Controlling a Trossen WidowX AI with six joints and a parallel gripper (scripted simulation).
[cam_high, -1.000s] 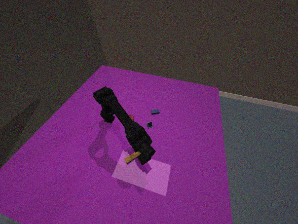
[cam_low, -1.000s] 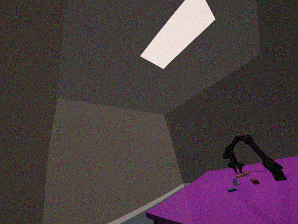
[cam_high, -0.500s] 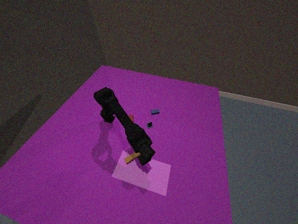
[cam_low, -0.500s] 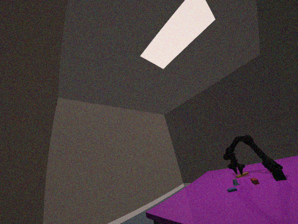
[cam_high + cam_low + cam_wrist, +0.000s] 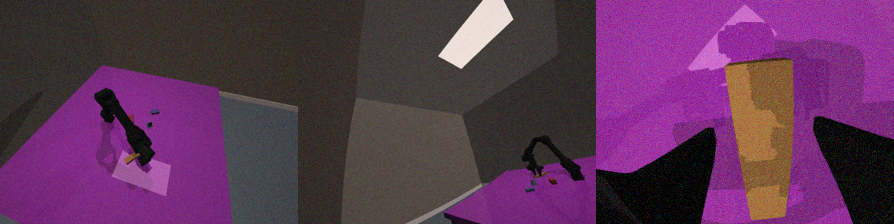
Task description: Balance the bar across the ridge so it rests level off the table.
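My gripper tip is now 2 cm past the bar and 2 cm to the left of it. From my gripper tip the other things lie so: red-brown block 14 cm behind, 22 cm to the left, 1 cm above; then flat blue block 2 cm ahead, 35 cm to the left.
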